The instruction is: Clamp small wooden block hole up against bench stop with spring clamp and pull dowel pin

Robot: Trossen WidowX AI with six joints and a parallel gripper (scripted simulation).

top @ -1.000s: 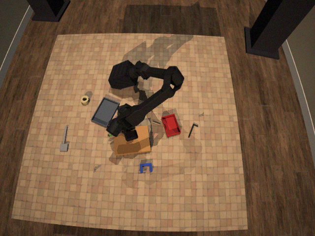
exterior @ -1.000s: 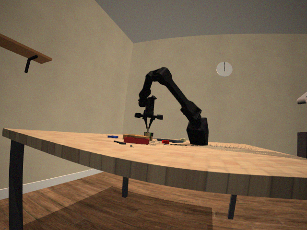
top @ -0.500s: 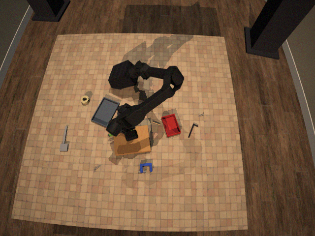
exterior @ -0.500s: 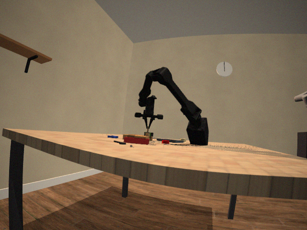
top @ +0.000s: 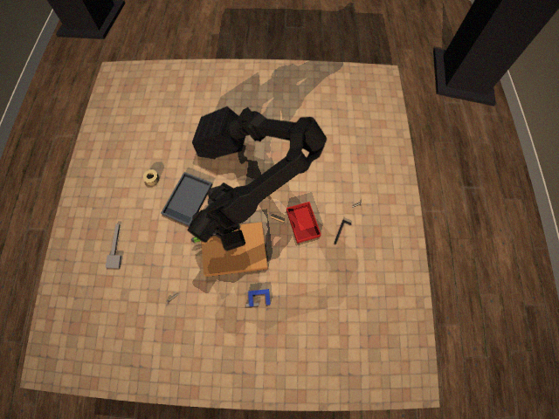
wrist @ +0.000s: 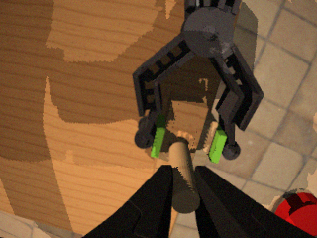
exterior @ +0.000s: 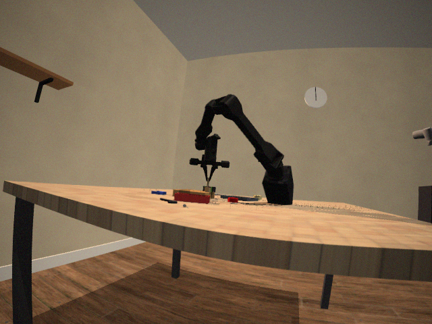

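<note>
The dowel pin lies 4 cm below my hand. Also, from my hand: small wooden block: 8 cm below; wooden board: 6 cm ahead, 2 cm to the left, 10 cm below; red knob: 15 cm behind, 2 cm to the left, 10 cm below.
</note>
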